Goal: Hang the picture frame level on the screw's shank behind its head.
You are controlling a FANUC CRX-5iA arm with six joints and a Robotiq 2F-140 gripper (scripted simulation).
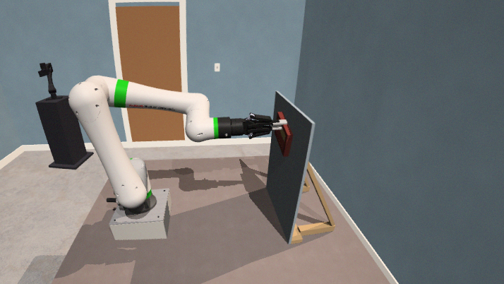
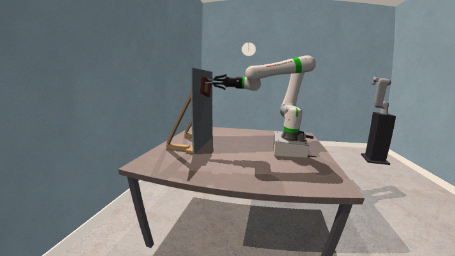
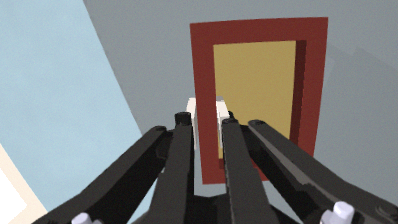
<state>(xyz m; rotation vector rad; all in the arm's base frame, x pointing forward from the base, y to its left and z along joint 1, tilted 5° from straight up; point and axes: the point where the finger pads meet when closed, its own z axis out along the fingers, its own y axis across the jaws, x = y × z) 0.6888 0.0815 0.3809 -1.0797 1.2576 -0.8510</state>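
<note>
Now: hand 30 mm short of the picture frame, 20 mm to the right of it and 50 mm above it. Also, from my hand: grey board: 50 mm ahead, 20 mm to the left, 220 mm below.
</note>
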